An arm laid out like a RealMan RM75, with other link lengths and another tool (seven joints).
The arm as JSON. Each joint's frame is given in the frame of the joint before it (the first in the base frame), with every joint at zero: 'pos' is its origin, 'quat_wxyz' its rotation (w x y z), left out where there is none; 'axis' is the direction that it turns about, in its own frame. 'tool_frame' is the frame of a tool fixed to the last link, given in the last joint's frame.
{
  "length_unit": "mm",
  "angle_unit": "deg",
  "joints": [
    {
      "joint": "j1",
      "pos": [
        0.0,
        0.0,
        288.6
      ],
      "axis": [
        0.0,
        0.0,
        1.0
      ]
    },
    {
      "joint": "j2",
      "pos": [
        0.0,
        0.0,
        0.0
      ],
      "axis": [
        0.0,
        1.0,
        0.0
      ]
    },
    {
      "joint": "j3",
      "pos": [
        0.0,
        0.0,
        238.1
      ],
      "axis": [
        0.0,
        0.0,
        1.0
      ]
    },
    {
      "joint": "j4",
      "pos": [
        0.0,
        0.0,
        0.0
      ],
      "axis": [
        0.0,
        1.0,
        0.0
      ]
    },
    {
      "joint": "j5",
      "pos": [
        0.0,
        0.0,
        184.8
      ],
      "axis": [
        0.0,
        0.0,
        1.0
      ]
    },
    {
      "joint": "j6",
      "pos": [
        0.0,
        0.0,
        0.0
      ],
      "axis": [
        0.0,
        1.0,
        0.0
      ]
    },
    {
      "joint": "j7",
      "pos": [
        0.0,
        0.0,
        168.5
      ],
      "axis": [
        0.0,
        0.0,
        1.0
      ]
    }
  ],
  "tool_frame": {
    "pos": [
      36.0,
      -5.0,
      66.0
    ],
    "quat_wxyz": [
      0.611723,
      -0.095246,
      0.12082,
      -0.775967
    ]
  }
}
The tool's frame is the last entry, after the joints.
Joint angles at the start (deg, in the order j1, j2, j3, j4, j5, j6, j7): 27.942 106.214 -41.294 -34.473 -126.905 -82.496 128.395
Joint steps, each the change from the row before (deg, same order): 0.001 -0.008 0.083 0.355 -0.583 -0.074 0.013; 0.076 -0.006 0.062 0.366 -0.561 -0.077 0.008; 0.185 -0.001 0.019 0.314 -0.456 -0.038 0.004; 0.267 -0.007 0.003 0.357 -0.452 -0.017 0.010; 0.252 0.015 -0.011 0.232 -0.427 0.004 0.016; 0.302 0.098 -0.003 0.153 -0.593 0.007 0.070; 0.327 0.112 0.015 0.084 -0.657 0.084 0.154; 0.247 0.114 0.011 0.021 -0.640 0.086 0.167; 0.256 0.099 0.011 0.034 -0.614 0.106 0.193; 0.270 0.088 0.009 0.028 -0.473 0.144 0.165; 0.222 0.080 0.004 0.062 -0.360 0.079 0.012
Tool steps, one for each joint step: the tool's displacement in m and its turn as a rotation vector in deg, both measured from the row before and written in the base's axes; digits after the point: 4 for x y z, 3 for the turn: 0.0017 -0.0027 -0.0012 -0.534 -0.156 -0.346; 0.0012 -0.0023 -0.0012 -0.548 -0.139 -0.260; 0.0004 -0.0012 -0.0011 -0.465 -0.130 -0.091; 0.0001 -0.0008 -0.0012 -0.480 -0.126 -0.039; 0.0000 -0.0005 -0.0010 -0.406 -0.178 0.025; -0.0001 -0.0005 -0.0014 -0.498 -0.258 0.046; 0.0001 -0.0001 -0.0012 -0.430 -0.348 0.009; 0.0004 -0.0003 -0.0010 -0.386 -0.371 -0.038; 0.0004 -0.0001 -0.0008 -0.349 -0.364 -0.059; 0.0000 0.0005 -0.0007 -0.224 -0.304 0.003; -0.0001 0.0002 -0.0008 -0.231 -0.216 0.108
